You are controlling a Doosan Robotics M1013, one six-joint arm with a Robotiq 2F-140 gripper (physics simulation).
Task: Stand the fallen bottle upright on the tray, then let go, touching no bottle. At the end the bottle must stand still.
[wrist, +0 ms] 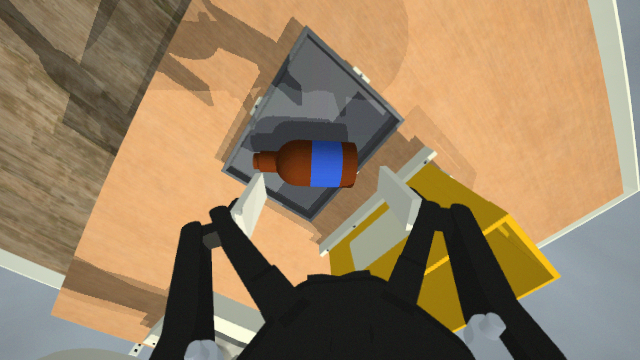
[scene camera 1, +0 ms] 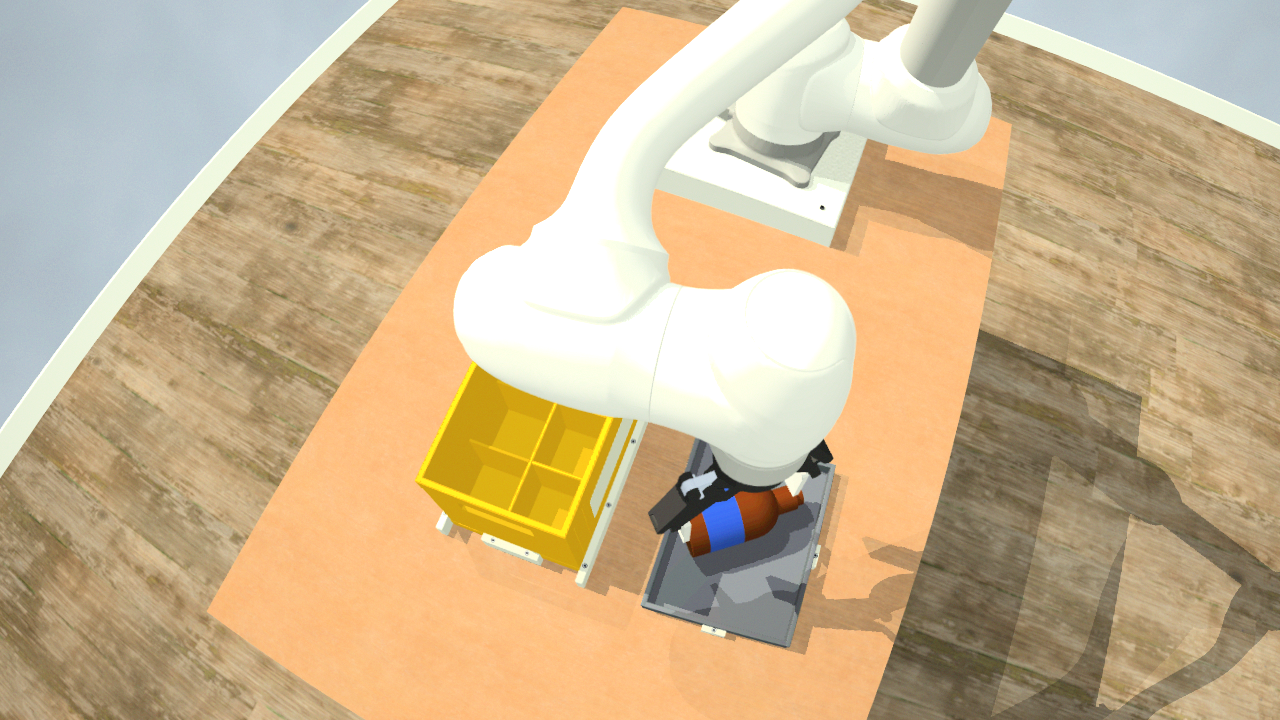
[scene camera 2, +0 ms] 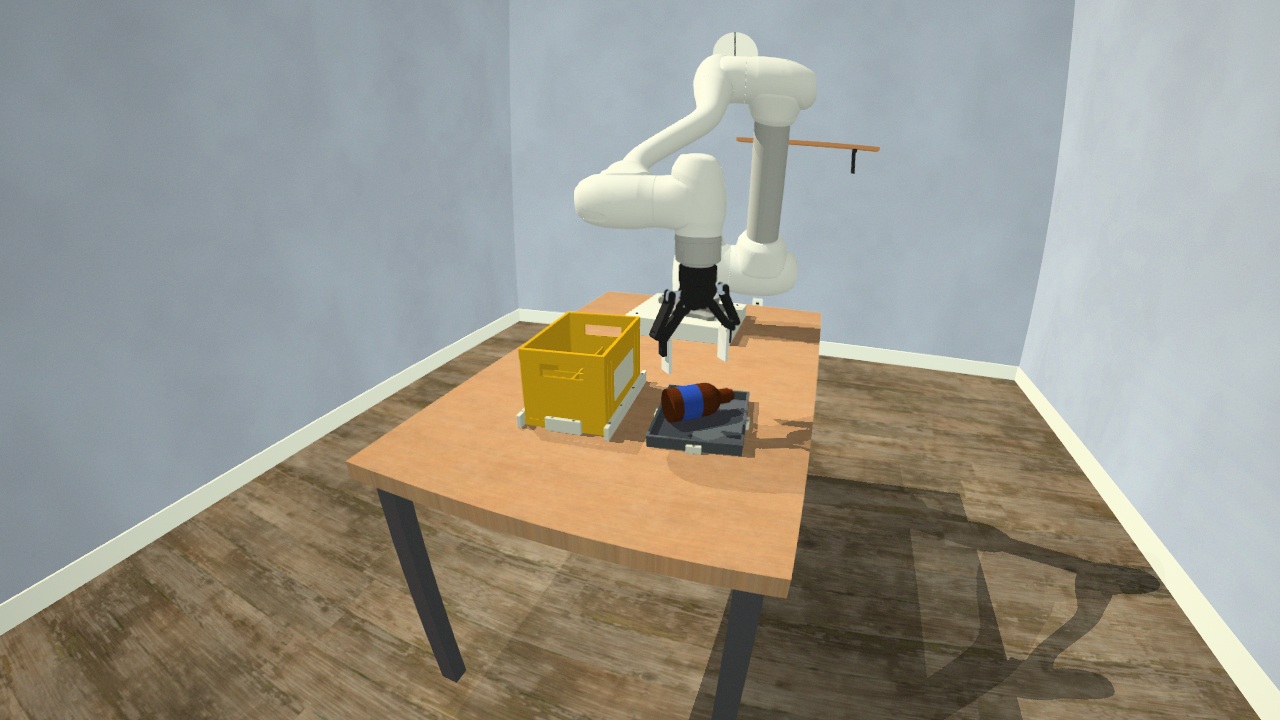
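Where they show: gripper, fingertip midpoint: (wrist: 322, 181) (scene camera 1: 736, 507) (scene camera 2: 695, 365); arm's base, link origin: (scene camera 1: 776, 138).
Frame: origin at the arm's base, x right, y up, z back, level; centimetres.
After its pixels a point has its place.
The brown bottle with a blue label (scene camera 1: 726, 522) {y 2.4, x -23.1, z -63.9 cm} (scene camera 2: 691, 402) {y 0.6, x -24.0, z -65.8 cm} (wrist: 327, 164) {y 2.4, x -22.8, z -64.1 cm} lies on its side on the grey tray (scene camera 1: 760, 617) {y -4.7, x -32.7, z -70.9 cm} (scene camera 2: 671, 442) {y -3.7, x -23.9, z -75.9 cm} (wrist: 325, 65) {y -4.7, x -32.6, z -72.2 cm}. In scene camera 2 its neck points right and its base faces left toward the crate. My gripper (scene camera 1: 741, 507) {y 8.1, x -23.6, z -63.4 cm} (scene camera 2: 695, 364) {y 8.1, x -23.6, z -63.4 cm} (wrist: 322, 181) {y 8.1, x -23.6, z -63.4 cm} is open and empty, pointing down above the bottle and apart from it. Its white fingertips are spread roughly along the bottle's length, one near the neck side and one near the base side in the wrist view. The wrist hides the tray's back part in scene camera 1.
A yellow crate with compartments (scene camera 1: 537, 537) {y 7.2, x -5.9, z -77.8 cm} (scene camera 2: 563, 394) {y 3.2, x -1.0, z -78.7 cm} (wrist: 450, 195) {y 5.9, x -9.5, z -74.9 cm} stands to the left of the tray in both scene views, its walls higher than the tray's. White rails (scene camera 1: 608, 505) {y -2.2, x -8.7, z -68.1 cm} (scene camera 2: 626, 404) {y -3.0, x -8.8, z -65.9 cm} edge it. The robot's white base plate (scene camera 1: 760, 201) {y 0.0, x -3.9, z -14.9 cm} is at the back of the table.
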